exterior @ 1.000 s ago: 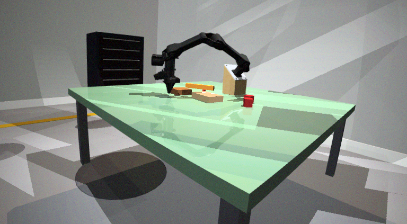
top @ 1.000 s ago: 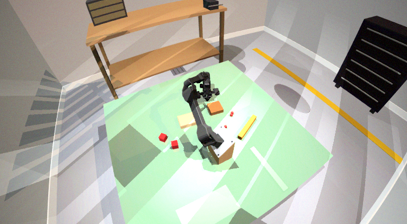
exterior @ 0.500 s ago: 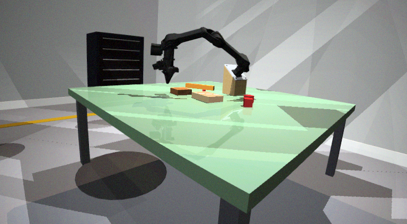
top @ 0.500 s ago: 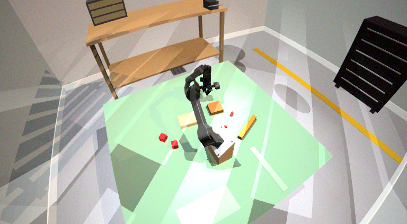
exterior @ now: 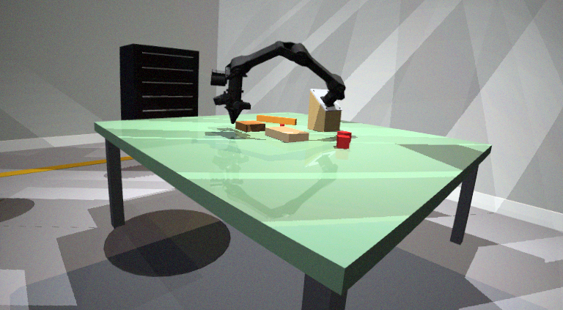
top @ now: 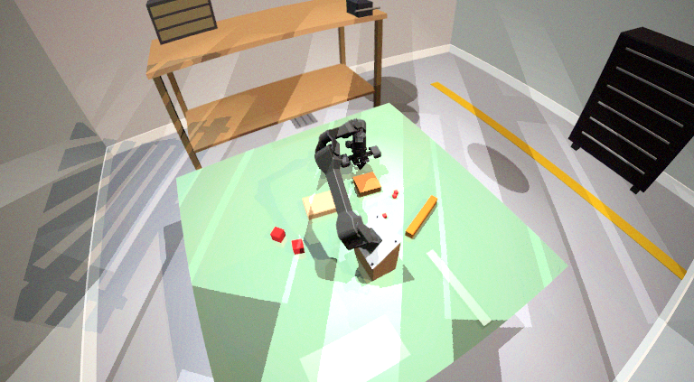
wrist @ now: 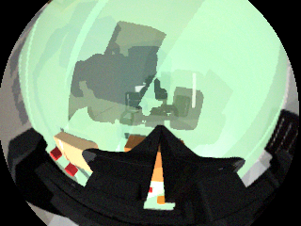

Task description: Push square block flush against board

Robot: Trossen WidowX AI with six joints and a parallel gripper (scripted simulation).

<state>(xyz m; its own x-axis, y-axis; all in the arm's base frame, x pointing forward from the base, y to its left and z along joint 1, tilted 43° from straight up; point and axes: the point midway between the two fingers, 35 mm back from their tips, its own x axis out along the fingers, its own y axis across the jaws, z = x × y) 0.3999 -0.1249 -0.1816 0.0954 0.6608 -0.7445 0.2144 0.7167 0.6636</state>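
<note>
Right now my gripper tip is 9 cm past the orange square block, 2 cm to the right of it and 1 cm above it. Also, from my gripper tip: long bar 36 cm behind, 7 cm to the right, 1 cm below; tan board 8 cm behind, 24 cm to the left, 1 cm below.
</note>
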